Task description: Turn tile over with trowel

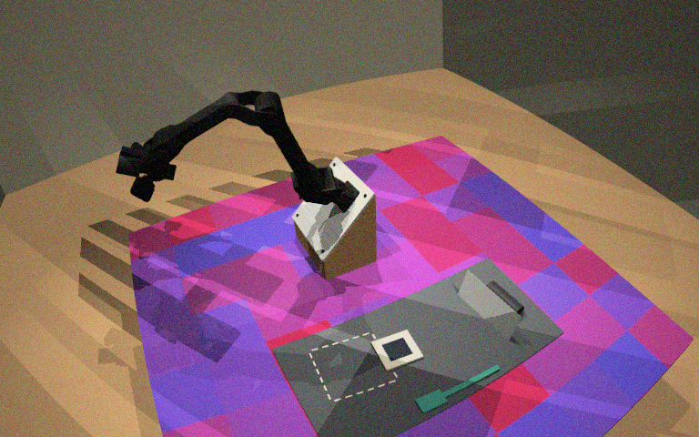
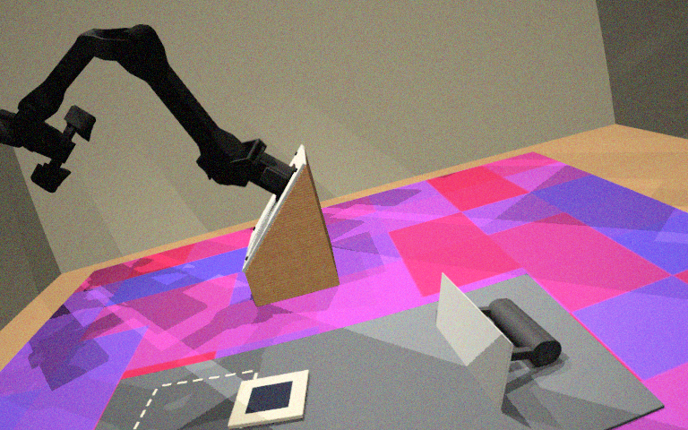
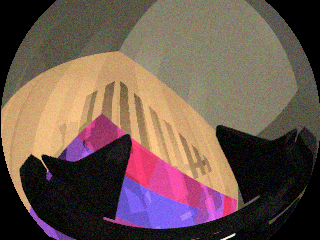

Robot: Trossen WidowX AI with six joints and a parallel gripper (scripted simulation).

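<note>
Now: gripper tip 610 mm short of the tile, 390 mm to the right of it and 320 mm above it. The rest, counted from my gripper tip: grey mat 640 mm ahead, 460 mm to the left, 350 mm below; green trowel 780 mm ahead, 430 mm to the left, 320 mm below.
</note>
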